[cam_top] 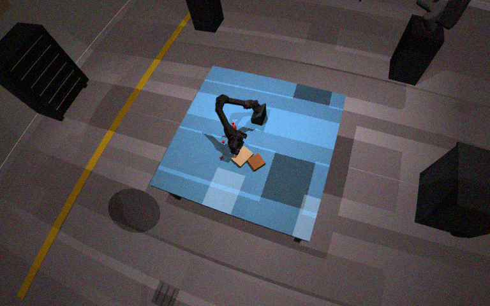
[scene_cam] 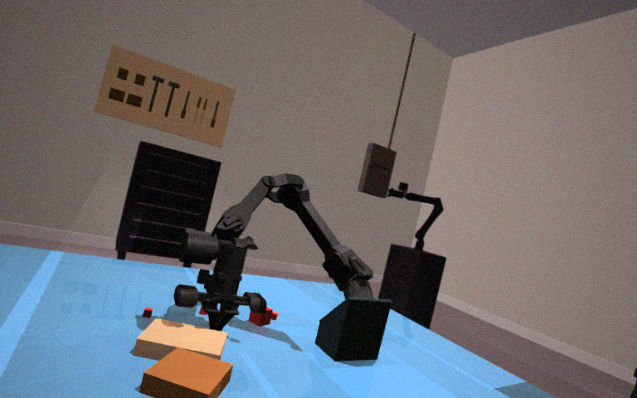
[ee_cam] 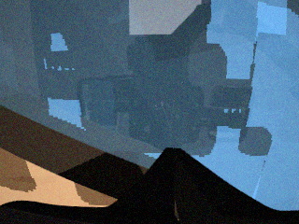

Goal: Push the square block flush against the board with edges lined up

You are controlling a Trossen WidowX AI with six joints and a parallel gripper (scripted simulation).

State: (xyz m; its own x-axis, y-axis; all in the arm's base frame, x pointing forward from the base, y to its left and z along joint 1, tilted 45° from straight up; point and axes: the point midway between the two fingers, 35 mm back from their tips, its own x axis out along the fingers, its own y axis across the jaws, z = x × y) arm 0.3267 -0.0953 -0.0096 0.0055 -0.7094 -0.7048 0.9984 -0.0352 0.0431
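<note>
The orange square block is 80 mm ahead of my gripper tip, 170 mm to the left of it and 10 mm above it. From my gripper tip the other things lie so: light tan board (70 mm ahead, 50 mm to the left, 10 mm above); then red cube (150 mm behind, 110 mm to the right, 10 mm above).
</note>
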